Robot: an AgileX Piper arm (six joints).
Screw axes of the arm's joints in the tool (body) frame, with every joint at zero. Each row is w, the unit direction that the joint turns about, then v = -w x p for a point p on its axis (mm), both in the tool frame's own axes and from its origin. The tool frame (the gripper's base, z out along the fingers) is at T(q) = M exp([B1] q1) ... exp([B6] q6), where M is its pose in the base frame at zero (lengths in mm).
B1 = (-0.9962, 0, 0.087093, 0.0, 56.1, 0.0)
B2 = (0, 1, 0, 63.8, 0.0, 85.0)
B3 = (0, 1, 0, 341.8, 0.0, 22.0)
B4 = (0, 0, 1, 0.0, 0.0, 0.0)
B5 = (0, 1, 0, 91.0, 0.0, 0.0)
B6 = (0, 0, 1, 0.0, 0.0, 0.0)
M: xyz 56.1 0.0 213.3 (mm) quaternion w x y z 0.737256 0 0.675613 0
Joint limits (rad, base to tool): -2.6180..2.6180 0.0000..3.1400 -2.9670..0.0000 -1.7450..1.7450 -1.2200..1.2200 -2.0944..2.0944
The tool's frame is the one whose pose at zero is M.
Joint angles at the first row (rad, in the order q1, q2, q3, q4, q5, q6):
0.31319, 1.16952, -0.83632, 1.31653, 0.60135, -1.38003
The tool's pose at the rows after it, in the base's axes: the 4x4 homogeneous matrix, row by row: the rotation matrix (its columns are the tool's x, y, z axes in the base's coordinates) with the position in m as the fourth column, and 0 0 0 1 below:
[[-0.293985 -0.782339 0.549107 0.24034], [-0.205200 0.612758 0.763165 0.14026], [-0.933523 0.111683 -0.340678 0.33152], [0 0 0 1]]
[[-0.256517 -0.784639 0.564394 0.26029], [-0.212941 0.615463 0.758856 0.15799], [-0.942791 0.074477 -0.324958 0.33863], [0 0 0 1]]
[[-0.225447 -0.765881 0.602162 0.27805], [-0.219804 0.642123 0.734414 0.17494], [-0.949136 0.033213 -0.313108 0.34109], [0 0 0 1]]
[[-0.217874 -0.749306 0.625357 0.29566], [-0.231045 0.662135 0.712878 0.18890], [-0.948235 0.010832 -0.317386 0.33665], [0 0 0 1]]
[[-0.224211 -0.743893 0.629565 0.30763], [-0.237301 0.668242 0.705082 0.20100], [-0.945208 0.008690 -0.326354 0.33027], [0 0 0 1]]
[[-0.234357 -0.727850 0.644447 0.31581], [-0.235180 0.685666 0.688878 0.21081], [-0.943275 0.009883 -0.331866 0.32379], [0 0 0 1]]
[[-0.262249 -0.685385 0.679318 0.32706], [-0.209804 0.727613 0.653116 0.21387], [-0.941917 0.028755 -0.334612 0.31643], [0 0 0 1]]
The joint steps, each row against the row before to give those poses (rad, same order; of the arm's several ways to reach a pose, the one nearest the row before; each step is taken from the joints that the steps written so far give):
0.04292, 0.10687, -0.09772, 0.00633, -0.03047, -0.00418
0.04632, 0.08296, -0.09469, 0.00436, -0.05684, -0.01743
0.04853, 0.07337, -0.07564, 0.00205, -0.09107, -0.01410
0.02815, 0.07558, -0.06235, -0.00001, -0.06046, -0.00908
0.02112, 0.05970, -0.04431, 0.00246, -0.03044, 0.00000
0.02234, 0.04354, -0.02708, 0.01192, -0.04562, 0.00004
0.00469, 0.04002, -0.02019, 0.03559, -0.05771, -0.00011

